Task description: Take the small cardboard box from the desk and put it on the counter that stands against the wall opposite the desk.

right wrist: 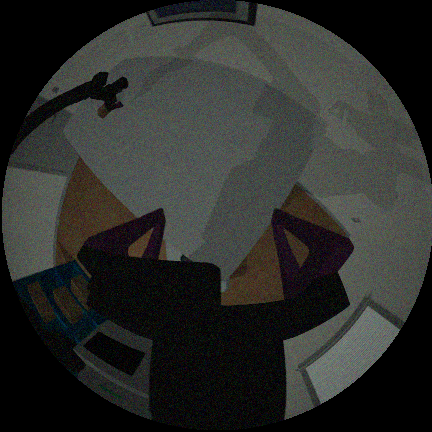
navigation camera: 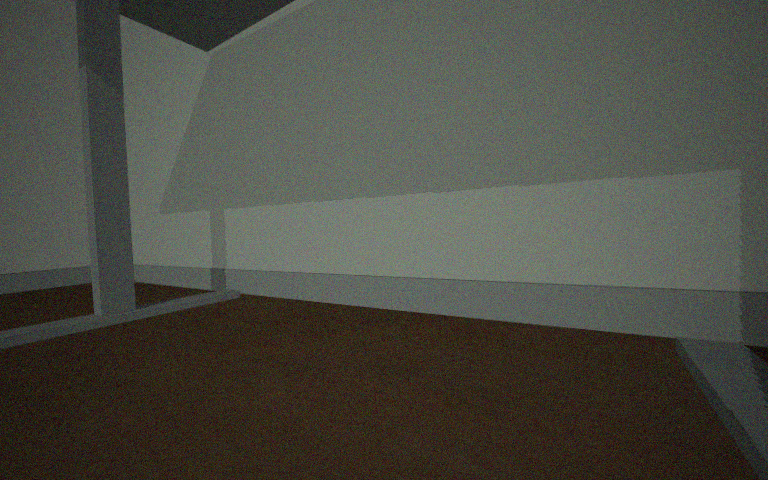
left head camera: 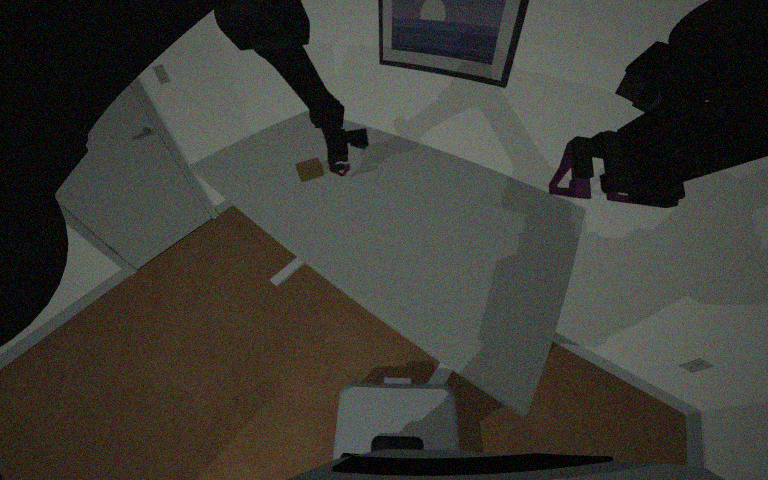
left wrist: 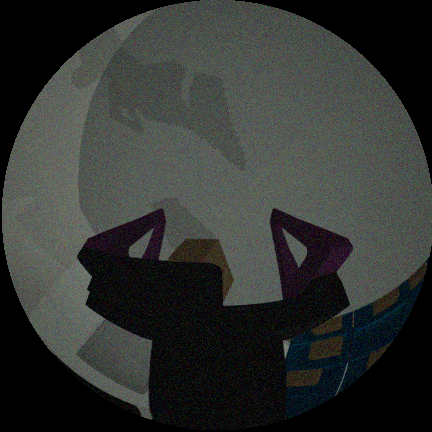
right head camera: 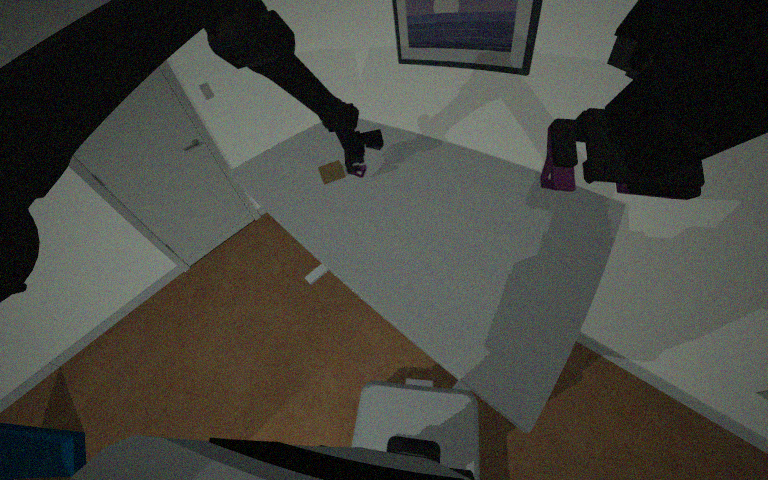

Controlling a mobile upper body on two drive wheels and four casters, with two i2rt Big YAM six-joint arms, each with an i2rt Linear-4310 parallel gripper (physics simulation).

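Places are measured from the left arm's base along level axes (x ahead, y left, z up), in millimetres.
Pixels of known places: left gripper, fingertip midpoint: (right wrist: 121, 98) (left head camera: 341, 165) (left wrist: 217, 214) (right head camera: 361, 166); right gripper, fingertip midpoint: (right wrist: 218, 213) (left head camera: 579, 192) (right head camera: 580, 184).
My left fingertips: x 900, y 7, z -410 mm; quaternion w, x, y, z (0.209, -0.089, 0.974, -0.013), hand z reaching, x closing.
For each thing: its top centre in the pictures, then the offset to it from my left fingertips. "pt": a spot on its surface instead. Level surfaces: height alone.
- small cardboard box at its top centre: (left wrist: 195, 282) (left head camera: 308, 164) (right head camera: 329, 166) (right wrist: 103, 106) dx +9, dy +130, dz +1 mm
- grey desk at its surface level: dz -49 mm
- desk leg at a spot on its surface: (navigation camera: 107, 169) pt dx +334, dy +424, dz -594 mm
The small cardboard box (left head camera: 309, 169) (right head camera: 331, 172) (left wrist: 197, 248) (right wrist: 103, 112) sits on the grey desk (left head camera: 396, 243) (right head camera: 430, 243) (left wrist: 320, 135) (right wrist: 175, 135), near its far left end in the head views. My left gripper (left head camera: 342, 168) (right head camera: 357, 169) (left wrist: 217, 214) is open and empty, low over the desk just right of the box in the head views; in the left wrist view its own dark body partly hides the box. My right gripper (left head camera: 594, 192) (right wrist: 218, 213) is open and empty, high near the desk's right end in the head views. The counter does not show.
A grey chair (left head camera: 396, 413) (right head camera: 419, 407) stands at the desk's near edge. A framed picture (left head camera: 441, 62) hangs behind the desk, and a door (left head camera: 135, 186) (right head camera: 164, 169) is at the left. A desk leg (navigation camera: 107, 169) and foot bars show in the navigation view.
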